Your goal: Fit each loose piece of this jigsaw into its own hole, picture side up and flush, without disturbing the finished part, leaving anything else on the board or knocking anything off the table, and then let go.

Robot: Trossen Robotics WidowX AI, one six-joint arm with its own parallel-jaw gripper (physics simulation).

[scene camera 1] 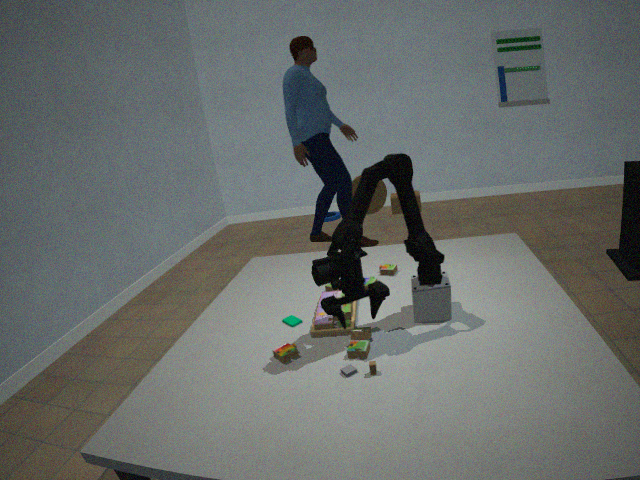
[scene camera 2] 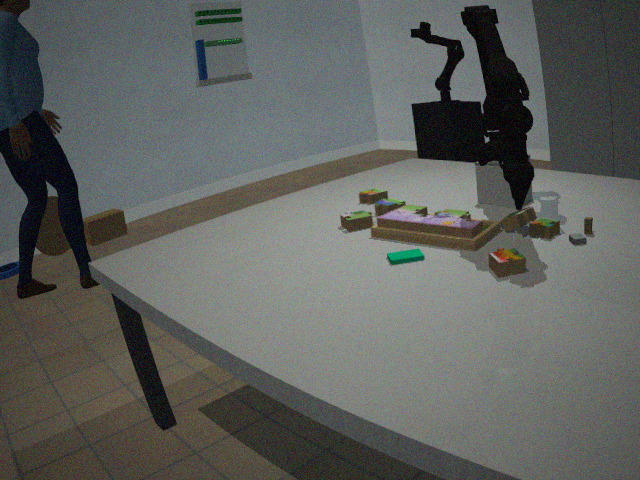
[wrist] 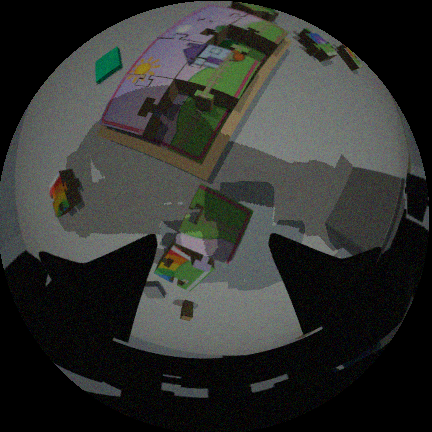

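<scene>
My gripper (scene camera 1: 359, 321) (scene camera 2: 519, 207) (wrist: 213, 239) is open and empty above a loose pink-edged green-and-lilac piece (scene camera 2: 518, 220) (wrist: 220, 220). That piece is picture side up but tilted, one side raised against a rainbow-and-green piece (scene camera 1: 358, 348) (scene camera 2: 543, 228) (wrist: 187, 274). The jigsaw board (scene camera 1: 330, 333) (scene camera 2: 423, 238) (wrist: 155, 150) holds the lilac finished part (scene camera 1: 324, 314) (scene camera 2: 426, 219) (wrist: 162, 75) and a house piece (wrist: 217, 60). Recessed openings show at its near corner and far end in the wrist view. Another rainbow piece (scene camera 1: 285, 352) (scene camera 2: 507, 261) (wrist: 62, 193) lies apart.
Beyond the board are a rainbow-topped piece (scene camera 1: 388, 269) (scene camera 2: 372, 196) (wrist: 348, 57), a blue-green piece (scene camera 2: 389, 206) (wrist: 320, 45) and a green piece (scene camera 2: 355, 220) (wrist: 257, 10). A green tile (scene camera 1: 292, 320) (scene camera 2: 405, 256) (wrist: 108, 65), grey tile (scene camera 1: 348, 370) (scene camera 2: 577, 238) and small wooden block (scene camera 1: 372, 367) (scene camera 2: 588, 225) (wrist: 187, 310) lie around.
</scene>
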